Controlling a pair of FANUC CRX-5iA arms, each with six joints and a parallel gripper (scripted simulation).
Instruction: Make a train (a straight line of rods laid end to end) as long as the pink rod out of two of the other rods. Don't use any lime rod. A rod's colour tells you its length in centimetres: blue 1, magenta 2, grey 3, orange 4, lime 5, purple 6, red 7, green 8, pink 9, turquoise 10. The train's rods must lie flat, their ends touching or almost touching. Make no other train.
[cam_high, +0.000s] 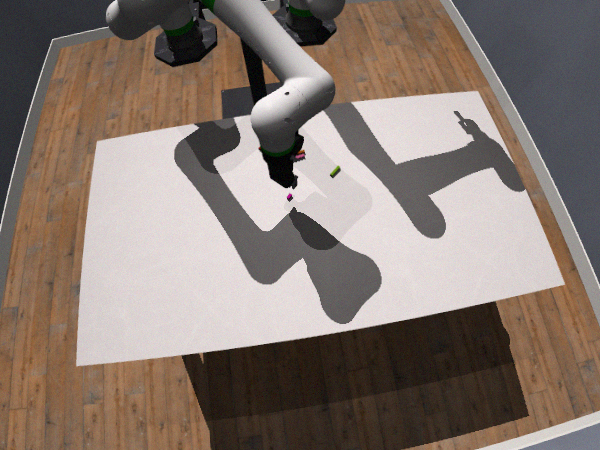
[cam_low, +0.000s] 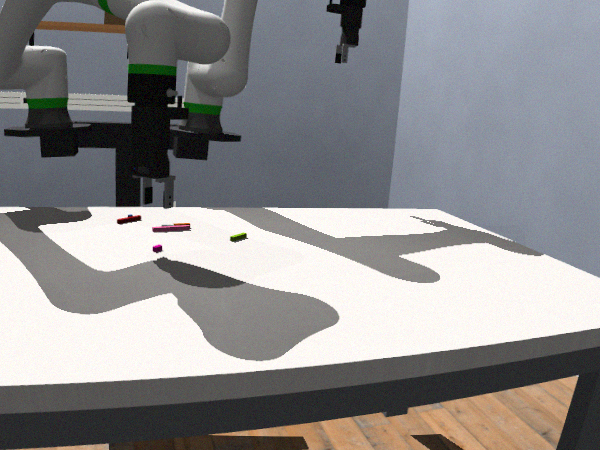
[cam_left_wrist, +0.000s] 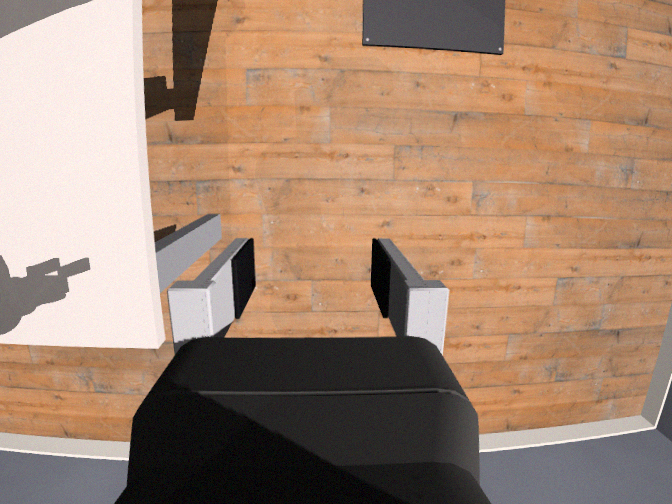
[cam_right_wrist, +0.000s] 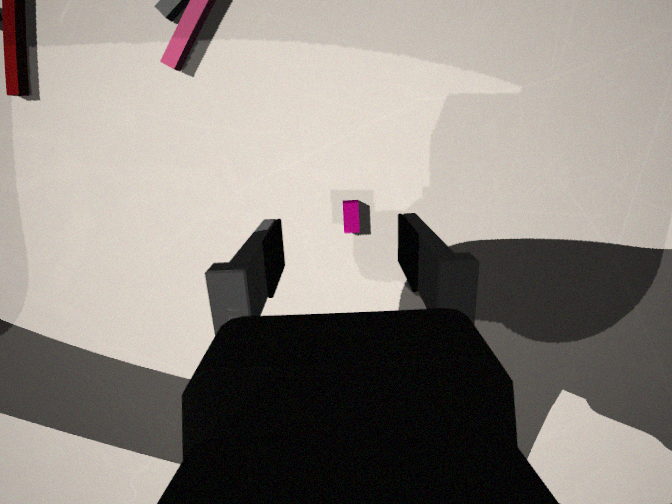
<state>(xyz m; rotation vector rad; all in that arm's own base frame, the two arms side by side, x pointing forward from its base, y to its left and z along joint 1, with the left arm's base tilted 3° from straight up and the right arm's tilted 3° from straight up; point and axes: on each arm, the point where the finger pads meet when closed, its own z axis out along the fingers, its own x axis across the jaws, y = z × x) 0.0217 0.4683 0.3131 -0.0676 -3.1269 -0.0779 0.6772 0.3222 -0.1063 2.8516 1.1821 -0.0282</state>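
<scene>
The red rod lies 240 mm behind my right hand, 100 mm below it and 60 mm to the right of it. From my right hand the other things lie so: grey rod 160 mm behind, 100 mm below, 30 mm to the left; magenta rod 100 mm below, 10 mm ahead; pink rod 150 mm behind, 100 mm below, 40 mm to the left.
</scene>
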